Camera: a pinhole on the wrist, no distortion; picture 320 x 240 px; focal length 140.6 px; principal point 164.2 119.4 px. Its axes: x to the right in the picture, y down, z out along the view. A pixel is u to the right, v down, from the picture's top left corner.
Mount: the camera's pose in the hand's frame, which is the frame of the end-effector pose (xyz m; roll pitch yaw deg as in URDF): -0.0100 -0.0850 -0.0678 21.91 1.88 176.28
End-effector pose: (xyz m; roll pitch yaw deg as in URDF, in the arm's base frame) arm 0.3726 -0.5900 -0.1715 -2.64 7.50 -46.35
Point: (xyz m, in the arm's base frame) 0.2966 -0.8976 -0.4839
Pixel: behind the camera
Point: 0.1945 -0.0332 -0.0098
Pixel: outside the picture
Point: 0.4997 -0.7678 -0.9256
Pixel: behind the camera
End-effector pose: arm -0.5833 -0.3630 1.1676 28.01 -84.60 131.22
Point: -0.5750 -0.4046 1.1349
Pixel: 198.6 34.6
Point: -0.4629 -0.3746 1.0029
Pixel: 291.3 145.8
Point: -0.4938 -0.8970 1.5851
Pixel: 74.3 14.6
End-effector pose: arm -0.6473 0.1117 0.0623 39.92 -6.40 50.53
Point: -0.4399 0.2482 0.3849
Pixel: 65.3 85.7
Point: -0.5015 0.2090 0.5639
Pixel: 108.4 77.2
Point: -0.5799 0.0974 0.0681
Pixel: 111.6 120.5
